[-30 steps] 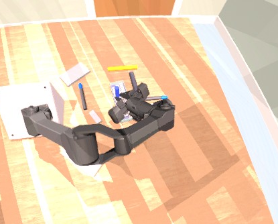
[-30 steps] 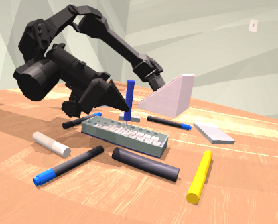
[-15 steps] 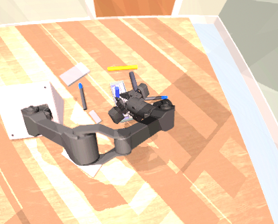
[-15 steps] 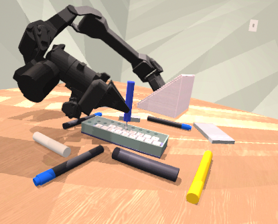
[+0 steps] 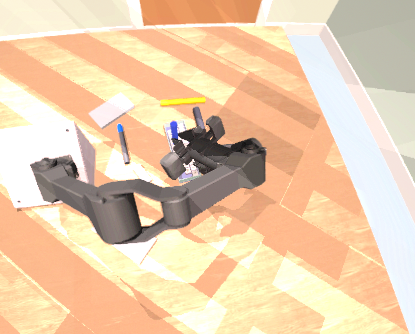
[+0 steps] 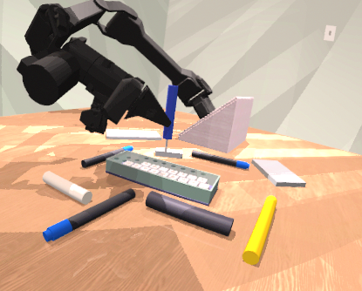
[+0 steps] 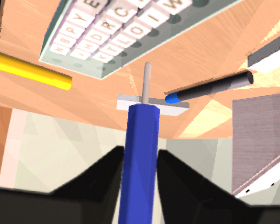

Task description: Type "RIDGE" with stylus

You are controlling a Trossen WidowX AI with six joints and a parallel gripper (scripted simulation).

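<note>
My gripper tip is now 100 mm short of the dark cylinder, 90 mm to the right of it and 90 mm above it. From my gripper tip the other things lie so: white cylinder: 150 mm ahead, 90 mm to the right, 90 mm below; then blue stylus: 10 mm below; then stylus tip: 50 mm below.
</note>
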